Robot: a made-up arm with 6 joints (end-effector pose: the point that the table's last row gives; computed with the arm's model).
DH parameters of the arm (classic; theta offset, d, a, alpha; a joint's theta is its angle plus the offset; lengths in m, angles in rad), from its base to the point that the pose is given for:
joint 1: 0 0.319 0 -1.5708
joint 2: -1.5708 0 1.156 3.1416
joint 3: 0 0 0 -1.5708
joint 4: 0 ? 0 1.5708
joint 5: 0 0.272 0 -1.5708
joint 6: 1.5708 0 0 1.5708
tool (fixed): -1.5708 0 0 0
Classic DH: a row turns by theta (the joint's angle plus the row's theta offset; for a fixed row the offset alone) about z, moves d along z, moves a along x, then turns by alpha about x.
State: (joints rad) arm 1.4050 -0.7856 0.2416 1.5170 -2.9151 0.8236
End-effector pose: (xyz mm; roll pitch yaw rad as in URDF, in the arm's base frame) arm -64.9 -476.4 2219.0 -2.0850 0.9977 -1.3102
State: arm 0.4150 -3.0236 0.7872 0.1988 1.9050 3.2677
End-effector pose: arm -776.8 -633.6 -1554.1 -3.0850 0.5502 0.6356
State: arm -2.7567 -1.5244 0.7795 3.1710 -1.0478 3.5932
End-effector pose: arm 1849.7 456.0 1196.1 2.6699 0.2099 0.3589
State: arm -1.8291 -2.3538 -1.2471 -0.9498 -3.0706 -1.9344
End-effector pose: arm -120.1 164.9 389.1 -2.2833 1.1444 1.1726
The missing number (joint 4, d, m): -1.101
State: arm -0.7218 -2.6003 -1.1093 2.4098 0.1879 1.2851
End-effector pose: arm -383.5 607.2 440.2 2.0710 -1.3179 -0.1995
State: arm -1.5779 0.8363 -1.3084 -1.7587 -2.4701 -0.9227
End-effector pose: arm 50.6 -36.2 314.2 -1.4938 -0.6365 -0.7145
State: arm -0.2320 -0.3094 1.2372 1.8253 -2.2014 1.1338
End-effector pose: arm -557.0 202.0 2527.2 -1.1627 0.6243 -2.0742
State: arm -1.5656 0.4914 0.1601 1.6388 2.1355 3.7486
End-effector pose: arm 27.2 -1674.7 1236.7 1.2805 -0.1201 0.5621
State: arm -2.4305 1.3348 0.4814 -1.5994 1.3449 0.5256
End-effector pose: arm -1239.7 -1078.2 -419.1 0.2072 0.1882 2.4108
